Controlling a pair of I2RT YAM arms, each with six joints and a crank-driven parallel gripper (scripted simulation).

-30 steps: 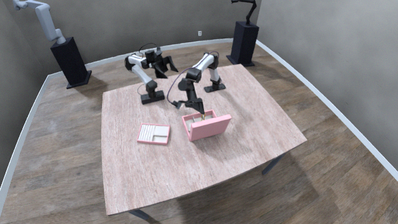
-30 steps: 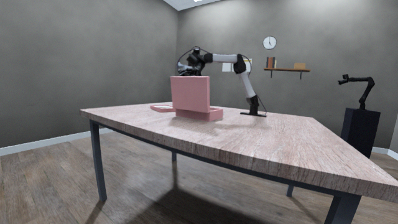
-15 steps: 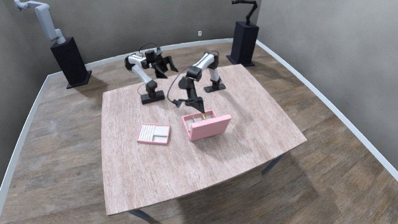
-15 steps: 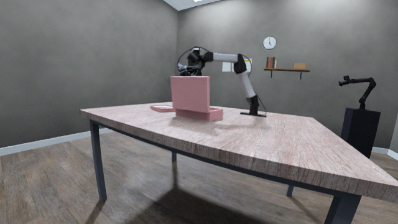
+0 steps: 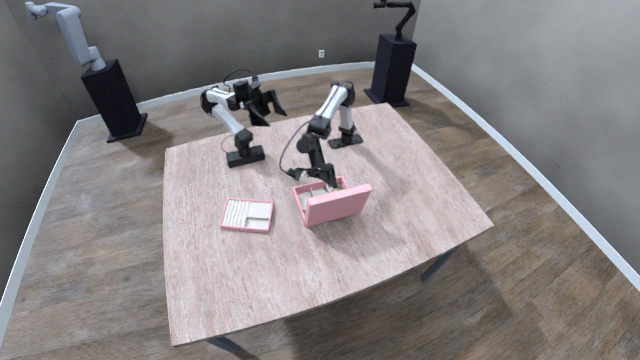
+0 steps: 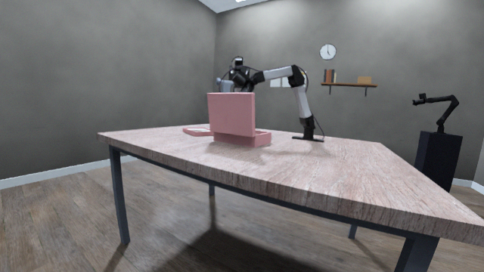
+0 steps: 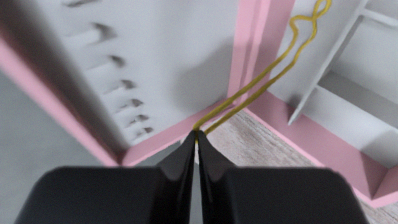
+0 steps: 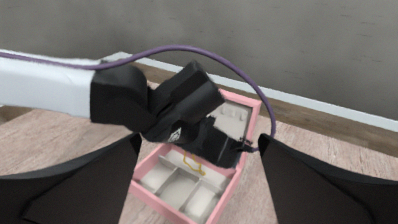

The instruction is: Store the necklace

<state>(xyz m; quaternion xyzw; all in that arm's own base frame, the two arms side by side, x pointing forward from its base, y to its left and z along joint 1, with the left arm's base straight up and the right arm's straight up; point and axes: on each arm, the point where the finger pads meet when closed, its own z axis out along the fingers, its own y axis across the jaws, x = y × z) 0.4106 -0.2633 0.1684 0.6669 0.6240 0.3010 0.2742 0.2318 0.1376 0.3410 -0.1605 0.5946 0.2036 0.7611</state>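
Note:
Now: left hand 50 mm above the pink jewelry box, 30 mm past it and 20 mm to the left of it. From my left hand the other things lie so: pink tray 370 mm to the right, 160 mm below, 70 mm behind.

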